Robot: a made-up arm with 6 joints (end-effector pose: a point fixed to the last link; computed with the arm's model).
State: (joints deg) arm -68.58 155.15 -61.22 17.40 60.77 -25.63
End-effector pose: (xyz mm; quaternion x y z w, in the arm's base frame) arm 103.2 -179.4 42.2 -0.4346 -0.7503 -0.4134 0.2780
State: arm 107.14 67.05 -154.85 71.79 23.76 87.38
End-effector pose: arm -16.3 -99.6 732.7 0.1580 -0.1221 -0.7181 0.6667
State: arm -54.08 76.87 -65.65 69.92 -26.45 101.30
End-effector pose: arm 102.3 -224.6 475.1 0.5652 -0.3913 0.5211 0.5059
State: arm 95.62 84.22 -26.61 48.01 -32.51 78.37
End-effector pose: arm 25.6 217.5 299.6 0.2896 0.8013 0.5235 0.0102
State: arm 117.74 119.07 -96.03 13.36 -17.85 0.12
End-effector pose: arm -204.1 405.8 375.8 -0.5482 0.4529 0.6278 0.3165
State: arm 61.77 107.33 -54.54 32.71 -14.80 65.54
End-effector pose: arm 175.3 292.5 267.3 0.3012 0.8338 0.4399 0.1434
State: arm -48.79 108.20 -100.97 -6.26 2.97 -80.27
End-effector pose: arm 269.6 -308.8 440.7 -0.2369 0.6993 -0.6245 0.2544
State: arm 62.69 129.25 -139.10 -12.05 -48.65 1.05
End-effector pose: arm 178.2 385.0 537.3 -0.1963 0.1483 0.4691 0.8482
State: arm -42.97 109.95 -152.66 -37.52 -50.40 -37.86
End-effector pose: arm 209.1 -119.7 672.8 -0.2354 -0.0565 -0.7814 0.5752
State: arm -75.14 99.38 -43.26 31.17 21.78 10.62
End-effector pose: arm 83.4 -226.3 234.4 0.8181 0.5402 0.0383 0.1935
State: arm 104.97 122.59 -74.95 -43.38 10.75 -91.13
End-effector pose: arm -87.6 386.1 213.3 -0.8283 -0.4434 -0.1430 0.3113
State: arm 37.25 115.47 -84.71 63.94 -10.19 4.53
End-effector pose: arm 348.3 241.5 325.0 0.2623 0.7811 0.4077 0.3936
